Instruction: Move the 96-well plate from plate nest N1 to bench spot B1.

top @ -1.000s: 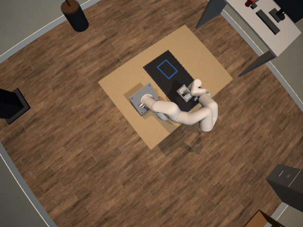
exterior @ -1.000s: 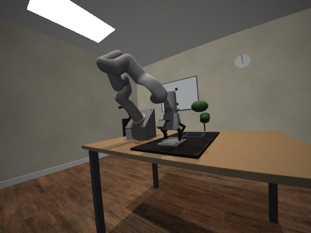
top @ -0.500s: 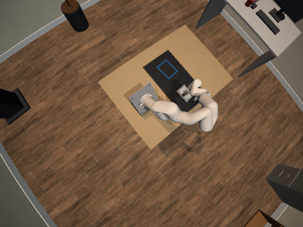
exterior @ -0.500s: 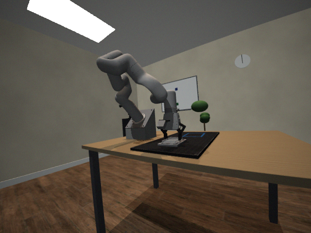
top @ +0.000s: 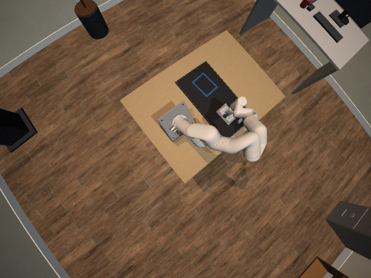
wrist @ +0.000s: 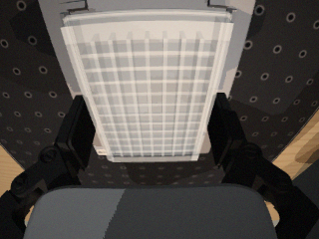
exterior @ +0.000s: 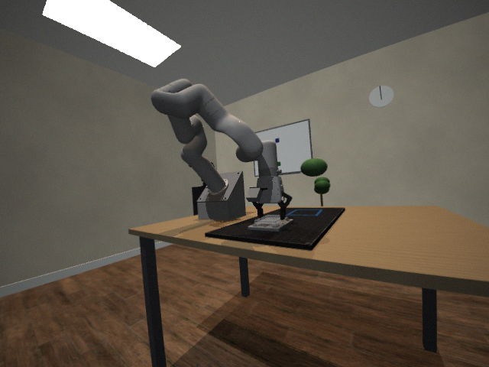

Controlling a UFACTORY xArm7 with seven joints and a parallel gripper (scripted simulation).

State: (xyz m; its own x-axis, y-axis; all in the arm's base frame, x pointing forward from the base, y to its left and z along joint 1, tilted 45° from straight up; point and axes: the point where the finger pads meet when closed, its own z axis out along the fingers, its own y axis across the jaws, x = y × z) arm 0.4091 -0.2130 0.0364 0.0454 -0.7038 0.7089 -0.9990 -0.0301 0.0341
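The grey plate nest N1 is 30 mm below my hand. Round my hand: white 96-well plate: 10 mm below.
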